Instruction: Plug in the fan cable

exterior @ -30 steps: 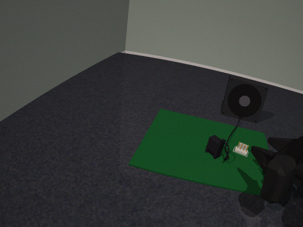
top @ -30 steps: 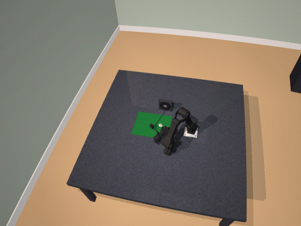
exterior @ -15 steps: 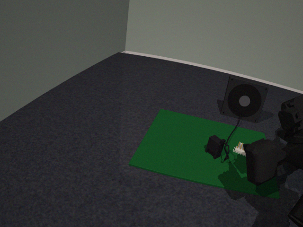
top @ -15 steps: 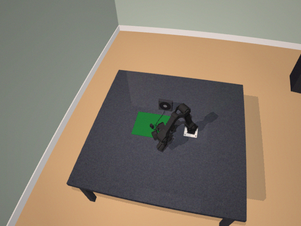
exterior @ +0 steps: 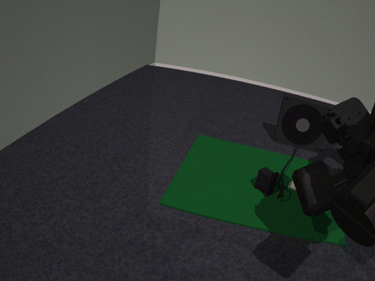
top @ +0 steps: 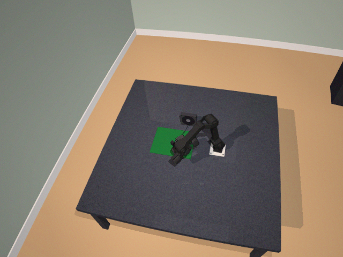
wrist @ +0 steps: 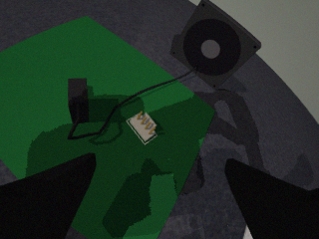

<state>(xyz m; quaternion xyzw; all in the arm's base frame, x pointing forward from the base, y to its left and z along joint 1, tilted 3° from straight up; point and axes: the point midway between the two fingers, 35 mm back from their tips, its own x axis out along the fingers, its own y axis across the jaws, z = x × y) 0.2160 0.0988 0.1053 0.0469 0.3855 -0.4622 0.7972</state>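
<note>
My gripper tip is now 10 cm short of the black plug, 1 cm to the left of it and 5 cm above it. Also, from my gripper tip: green board: 10 cm ahead, 3 cm to the right, 9 cm below; then white four-pin header: 3 cm ahead, 5 cm to the right, 8 cm below; then black fan: 5 cm ahead, 23 cm to the right, 2 cm below.
</note>
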